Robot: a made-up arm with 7 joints.
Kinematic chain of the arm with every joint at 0, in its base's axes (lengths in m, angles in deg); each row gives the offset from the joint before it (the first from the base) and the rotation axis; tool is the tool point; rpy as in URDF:
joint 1: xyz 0 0 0.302 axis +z
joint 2: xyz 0 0 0 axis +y
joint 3: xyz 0 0 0.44 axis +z
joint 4: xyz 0.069 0 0 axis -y
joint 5: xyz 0.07 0 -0.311 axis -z
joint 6: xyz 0 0 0 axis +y
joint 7: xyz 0.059 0 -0.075 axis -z
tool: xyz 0 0 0 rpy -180 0 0
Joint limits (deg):
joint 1: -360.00..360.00
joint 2: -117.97..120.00
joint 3: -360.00..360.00
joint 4: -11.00..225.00
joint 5: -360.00..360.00
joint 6: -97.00..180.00
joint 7: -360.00..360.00
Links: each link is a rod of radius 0.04 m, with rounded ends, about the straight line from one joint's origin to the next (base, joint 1, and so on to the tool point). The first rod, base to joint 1, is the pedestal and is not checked.
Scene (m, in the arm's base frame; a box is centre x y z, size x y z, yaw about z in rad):
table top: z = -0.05
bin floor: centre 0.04 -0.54 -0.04 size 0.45 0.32 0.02 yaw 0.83
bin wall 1: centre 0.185 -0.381 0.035 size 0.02 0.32 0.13 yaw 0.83
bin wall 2: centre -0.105 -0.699 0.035 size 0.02 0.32 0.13 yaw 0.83
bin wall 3: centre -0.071 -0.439 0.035 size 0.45 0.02 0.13 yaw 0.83
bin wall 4: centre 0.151 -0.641 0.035 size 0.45 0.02 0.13 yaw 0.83
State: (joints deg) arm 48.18 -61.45 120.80 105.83 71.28 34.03 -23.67
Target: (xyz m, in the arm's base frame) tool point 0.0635 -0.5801 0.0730
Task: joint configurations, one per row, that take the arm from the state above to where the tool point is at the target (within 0.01 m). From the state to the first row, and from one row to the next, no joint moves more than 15 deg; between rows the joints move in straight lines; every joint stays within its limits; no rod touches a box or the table.
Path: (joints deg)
1: 62.64 -57.85 132.13 96.68 71.02 37.35 -23.67
2: 77.10 -54.25 143.46 87.53 70.77 40.66 -23.67
3: 91.57 -50.65 154.79 78.38 70.51 43.98 -23.67
4: 106.03 -47.05 166.12 69.23 70.25 47.30 -23.67
5: 105.65 -54.75 166.79 72.58 70.43 46.76 -23.67
6: 105.27 -62.45 167.46 75.94 70.62 46.23 -23.67

